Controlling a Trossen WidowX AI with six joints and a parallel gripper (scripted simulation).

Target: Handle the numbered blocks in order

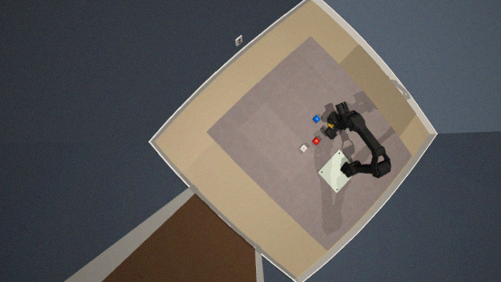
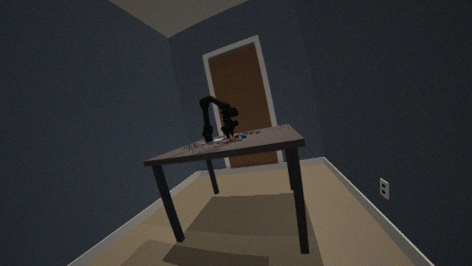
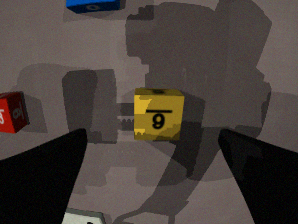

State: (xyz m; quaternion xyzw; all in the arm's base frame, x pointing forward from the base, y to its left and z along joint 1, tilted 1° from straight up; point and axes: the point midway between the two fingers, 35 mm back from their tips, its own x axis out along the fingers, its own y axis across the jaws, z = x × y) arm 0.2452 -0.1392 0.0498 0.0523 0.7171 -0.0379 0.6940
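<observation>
Right now the yellow block is 1 cm ahead of my gripper tip and 2 cm below it. Round my gripper tip: red block (2 cm ahead, 13 cm to the left, 2 cm below); white block (6 cm ahead, 22 cm to the left, 2 cm below); blue block (10 cm ahead, 3 cm to the left, 2 cm below).
</observation>
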